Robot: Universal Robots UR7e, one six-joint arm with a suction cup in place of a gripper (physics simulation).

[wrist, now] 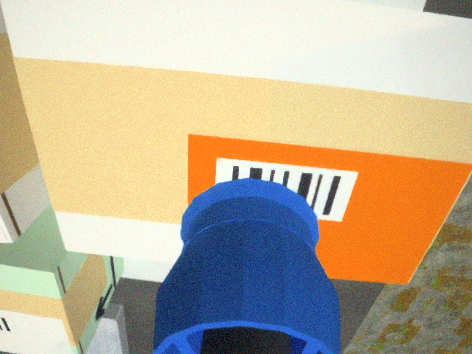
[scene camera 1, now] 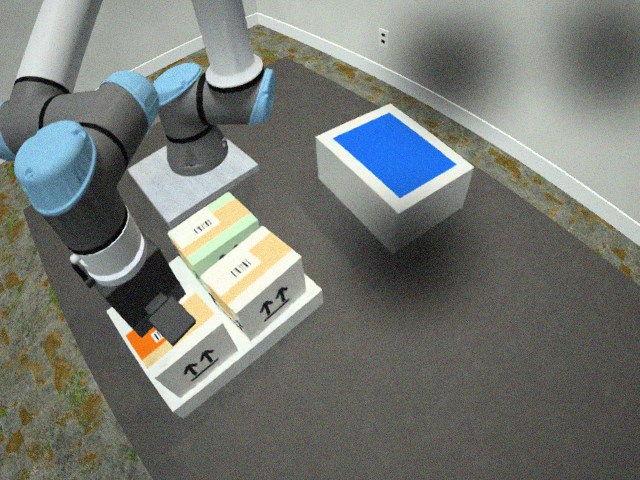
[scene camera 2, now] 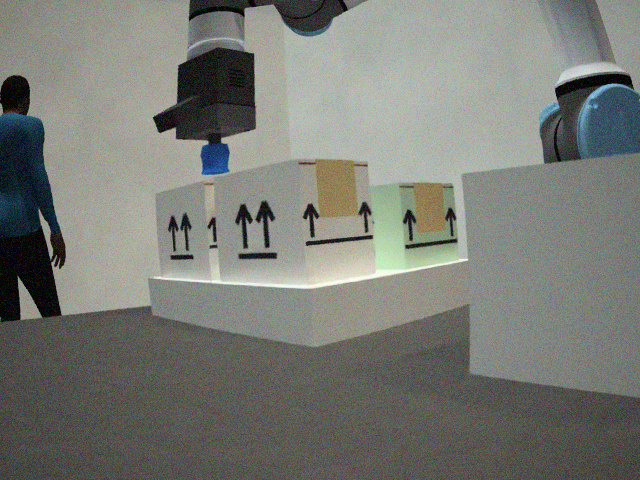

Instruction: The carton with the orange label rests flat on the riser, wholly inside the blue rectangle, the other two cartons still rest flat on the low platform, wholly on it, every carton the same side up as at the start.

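Observation:
The carton with the orange label rests flat on the low platform. A white carton and a green carton also rest flat on it, arrows up. My blue suction cup points down above the orange-labelled carton, over the inner part of its label in the wrist view. It is open and holds nothing; a small gap appears beneath it. In scene camera 1 the tool hides the cup and part of the label. The riser carries the blue rectangle.
The white carton stands close beside the orange-labelled carton, with a narrow gap. The green carton is behind the white one, toward the arm's base plate. The riser stands apart from the platform. A person stands in the background at the left.

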